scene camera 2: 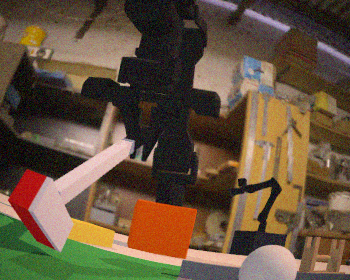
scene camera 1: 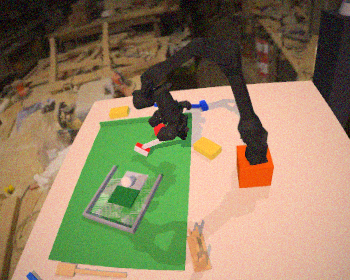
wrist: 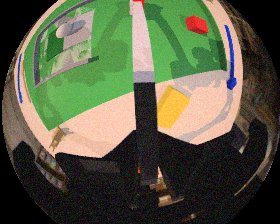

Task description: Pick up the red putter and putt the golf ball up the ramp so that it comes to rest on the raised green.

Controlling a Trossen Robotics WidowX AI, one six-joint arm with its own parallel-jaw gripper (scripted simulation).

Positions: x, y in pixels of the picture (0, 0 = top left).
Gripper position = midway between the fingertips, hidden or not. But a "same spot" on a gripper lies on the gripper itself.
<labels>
my gripper: scene camera 2; scene camera 1 185, 138; wrist
same spot on my gripper: point(wrist: 211, 167) = point(scene camera 2: 130, 100)
</labels>
